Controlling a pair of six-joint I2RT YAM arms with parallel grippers.
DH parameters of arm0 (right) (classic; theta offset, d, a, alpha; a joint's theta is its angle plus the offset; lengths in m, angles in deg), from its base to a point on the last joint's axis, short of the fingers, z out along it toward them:
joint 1: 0 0.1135 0.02 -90
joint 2: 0 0 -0.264 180
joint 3: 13.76 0 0.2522 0
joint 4: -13.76 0 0.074 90
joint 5: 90 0 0 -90
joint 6: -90 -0.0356 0 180
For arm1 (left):
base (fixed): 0 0 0 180
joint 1: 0 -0.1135 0.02 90
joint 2: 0 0 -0.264 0
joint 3: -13.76 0 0.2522 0
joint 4: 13.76 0 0.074 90
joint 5: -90 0 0 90
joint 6: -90 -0.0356 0 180
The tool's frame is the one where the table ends.
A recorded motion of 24 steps. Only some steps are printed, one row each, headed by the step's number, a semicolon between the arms.
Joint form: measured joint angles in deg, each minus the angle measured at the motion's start. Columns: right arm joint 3, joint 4, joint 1, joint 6, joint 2, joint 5; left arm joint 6, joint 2, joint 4, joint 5, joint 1, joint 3.
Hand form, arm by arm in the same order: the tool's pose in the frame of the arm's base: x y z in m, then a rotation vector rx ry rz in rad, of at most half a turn. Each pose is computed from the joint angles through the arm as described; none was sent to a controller.
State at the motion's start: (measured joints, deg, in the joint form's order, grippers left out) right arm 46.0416 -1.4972 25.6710 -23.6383 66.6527 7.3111; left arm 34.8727 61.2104 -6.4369 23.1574 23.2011 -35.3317
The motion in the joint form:
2: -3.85 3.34 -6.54 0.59 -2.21 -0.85; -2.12 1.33 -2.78 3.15 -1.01 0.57
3: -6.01 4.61 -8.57 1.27 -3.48 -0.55; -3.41 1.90 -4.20 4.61 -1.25 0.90
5: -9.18 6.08 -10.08 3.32 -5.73 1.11; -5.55 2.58 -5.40 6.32 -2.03 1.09
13: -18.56 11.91 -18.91 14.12 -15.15 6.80; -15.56 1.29 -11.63 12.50 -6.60 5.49
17: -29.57 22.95 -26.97 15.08 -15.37 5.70; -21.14 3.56 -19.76 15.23 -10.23 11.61
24: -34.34 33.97 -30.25 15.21 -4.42 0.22; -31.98 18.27 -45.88 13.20 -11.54 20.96
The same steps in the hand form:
2: 0.2451 0.0808 0.2763 0.1425 1.9384 0.3834; 0.2313 -0.0773 0.2529 -0.4774 1.8043 -0.2289
3: 0.2425 0.0702 0.2705 0.1685 1.9261 0.3491; 0.2331 -0.0761 0.2514 -0.4773 1.7902 -0.1923
5: 0.2353 0.0602 0.2627 0.1785 1.9087 0.2832; 0.2358 -0.0725 0.2498 -0.4750 1.7786 -0.1330
13: 0.2089 0.0160 0.2497 0.2176 1.7879 -0.0199; 0.2324 -0.0476 0.2401 -0.4698 1.7153 0.1167
17: 0.1958 -0.0125 0.2038 0.3149 1.7715 -0.1143; 0.2292 -0.0301 0.2106 -0.4723 1.7177 0.2771
24: 0.2019 -0.0209 0.1622 0.3024 1.8595 -0.0779; 0.2290 -0.0257 0.1534 -0.3159 1.7372 0.3836

